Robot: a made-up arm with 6 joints.
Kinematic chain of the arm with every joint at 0, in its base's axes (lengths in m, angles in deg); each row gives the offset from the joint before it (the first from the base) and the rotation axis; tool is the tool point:
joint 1: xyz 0 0 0.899 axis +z
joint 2: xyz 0.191 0 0 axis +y
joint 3: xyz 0 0 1.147 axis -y
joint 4: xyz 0 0 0.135 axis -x
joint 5: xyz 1.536 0 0 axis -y
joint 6: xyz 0.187 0 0 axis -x
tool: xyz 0 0 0
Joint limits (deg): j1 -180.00..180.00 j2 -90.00..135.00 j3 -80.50..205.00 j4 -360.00..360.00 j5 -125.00..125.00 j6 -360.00..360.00
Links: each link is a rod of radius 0.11 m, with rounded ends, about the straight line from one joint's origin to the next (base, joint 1, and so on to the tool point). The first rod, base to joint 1, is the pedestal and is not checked.
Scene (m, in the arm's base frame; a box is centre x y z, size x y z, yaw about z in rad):
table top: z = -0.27
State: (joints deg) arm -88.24 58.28 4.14 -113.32 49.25 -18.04
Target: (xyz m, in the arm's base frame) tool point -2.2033 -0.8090 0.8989
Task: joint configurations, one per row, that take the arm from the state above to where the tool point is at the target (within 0.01 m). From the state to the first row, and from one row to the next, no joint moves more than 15 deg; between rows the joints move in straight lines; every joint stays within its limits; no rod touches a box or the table.
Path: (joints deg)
1: -101.87 54.80 4.59 -112.98 50.22 -18.04
2: -115.50 51.33 5.04 -112.64 51.20 -18.04
3: -129.13 47.85 5.49 -112.30 52.17 -18.04
4: -142.77 44.38 5.94 -111.97 53.14 -18.04
5: -156.40 40.90 6.39 -111.63 54.12 -18.04

